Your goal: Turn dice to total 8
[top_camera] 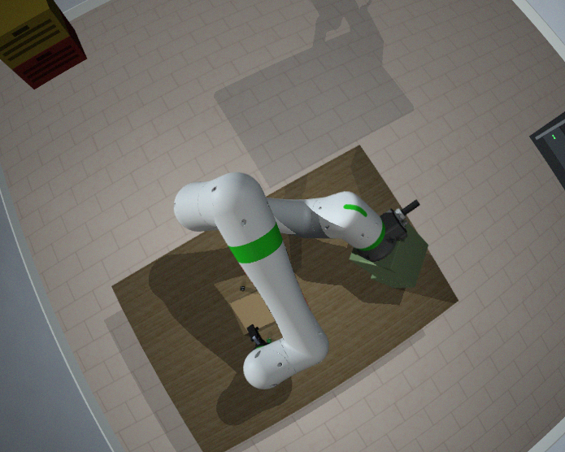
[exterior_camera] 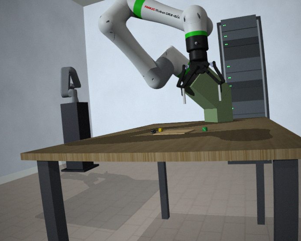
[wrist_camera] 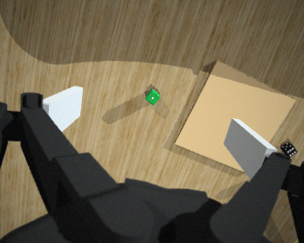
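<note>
Right now the green die is 10 mm behind my hand and 120 mm below it. Round my hand: tan mat 10 mm behind, 130 mm to the right, 130 mm below; then yellow die 100 mm behind, 220 mm to the right, 120 mm below; then black die 30 mm behind, 230 mm to the right, 120 mm below.
</note>
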